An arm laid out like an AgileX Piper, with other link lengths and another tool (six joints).
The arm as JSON. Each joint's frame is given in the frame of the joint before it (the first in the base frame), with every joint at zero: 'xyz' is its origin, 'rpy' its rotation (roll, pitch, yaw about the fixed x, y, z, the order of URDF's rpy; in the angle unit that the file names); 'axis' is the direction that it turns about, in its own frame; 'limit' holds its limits. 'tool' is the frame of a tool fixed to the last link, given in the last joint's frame.
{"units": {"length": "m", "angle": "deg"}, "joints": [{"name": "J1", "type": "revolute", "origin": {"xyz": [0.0, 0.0, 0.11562], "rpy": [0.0, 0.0, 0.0]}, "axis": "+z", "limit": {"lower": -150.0, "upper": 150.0}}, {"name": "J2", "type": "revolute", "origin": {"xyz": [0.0, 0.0, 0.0], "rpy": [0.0, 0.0, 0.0]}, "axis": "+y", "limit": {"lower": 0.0, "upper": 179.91}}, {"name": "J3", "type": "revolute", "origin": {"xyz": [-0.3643, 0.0, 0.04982], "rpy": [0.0, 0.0, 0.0]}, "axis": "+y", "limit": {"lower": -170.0, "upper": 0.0}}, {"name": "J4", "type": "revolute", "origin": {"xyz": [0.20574, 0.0, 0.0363], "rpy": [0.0, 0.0, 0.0]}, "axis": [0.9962, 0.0, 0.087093], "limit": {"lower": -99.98, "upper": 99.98}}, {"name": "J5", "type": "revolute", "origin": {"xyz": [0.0, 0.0, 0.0], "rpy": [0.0, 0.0, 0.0]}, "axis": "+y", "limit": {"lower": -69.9, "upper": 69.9}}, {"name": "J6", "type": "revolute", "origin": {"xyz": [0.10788, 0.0, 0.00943], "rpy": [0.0, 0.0, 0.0]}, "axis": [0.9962, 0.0, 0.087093], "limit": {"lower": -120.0, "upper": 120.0}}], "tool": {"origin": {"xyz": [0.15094, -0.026, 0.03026], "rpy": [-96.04, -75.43, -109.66]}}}
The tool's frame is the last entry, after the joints.
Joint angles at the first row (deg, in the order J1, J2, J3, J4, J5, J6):
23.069 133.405 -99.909 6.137 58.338 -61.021
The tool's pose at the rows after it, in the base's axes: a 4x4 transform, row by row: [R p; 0 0 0 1], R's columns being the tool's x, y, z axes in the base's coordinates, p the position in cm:
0.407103 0.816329 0.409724 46.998; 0.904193 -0.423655 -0.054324 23.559; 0.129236 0.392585 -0.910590 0.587; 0 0 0 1
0.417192 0.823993 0.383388 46.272; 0.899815 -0.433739 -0.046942 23.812; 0.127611 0.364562 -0.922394 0.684; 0 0 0 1
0.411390 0.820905 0.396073 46.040; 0.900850 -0.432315 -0.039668 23.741; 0.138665 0.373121 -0.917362 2.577; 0 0 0 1
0.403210 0.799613 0.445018 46.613; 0.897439 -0.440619 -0.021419 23.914; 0.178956 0.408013 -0.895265 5.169; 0 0 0 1
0.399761 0.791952 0.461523 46.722; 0.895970 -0.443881 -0.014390 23.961; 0.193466 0.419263 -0.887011 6.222; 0 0 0 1
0.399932 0.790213 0.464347 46.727; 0.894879 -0.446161 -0.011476 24.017; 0.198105 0.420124 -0.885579 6.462; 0 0 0 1
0.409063 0.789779 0.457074 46.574; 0.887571 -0.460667 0.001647 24.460; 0.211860 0.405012 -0.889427 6.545; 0 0 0 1
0.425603 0.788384 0.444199 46.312; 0.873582 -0.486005 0.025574 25.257; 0.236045 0.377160 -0.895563 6.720; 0 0 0 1
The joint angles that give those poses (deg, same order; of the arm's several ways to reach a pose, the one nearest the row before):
23.069 133.404 -99.908 8.491 58.338 -60.853
23.068 133.264 -99.909 9.763 59.740 -60.853
23.069 131.059 -99.911 9.658 61.116 -60.852
23.068 128.238 -99.908 9.541 60.623 -60.853
23.069 127.086 -99.910 9.541 60.624 -60.852
23.069 126.833 -99.911 9.677 60.625 -60.852
23.069 126.832 -99.907 10.961 60.622 -60.853
23.069 126.833 -99.911 13.271 60.625 -60.852

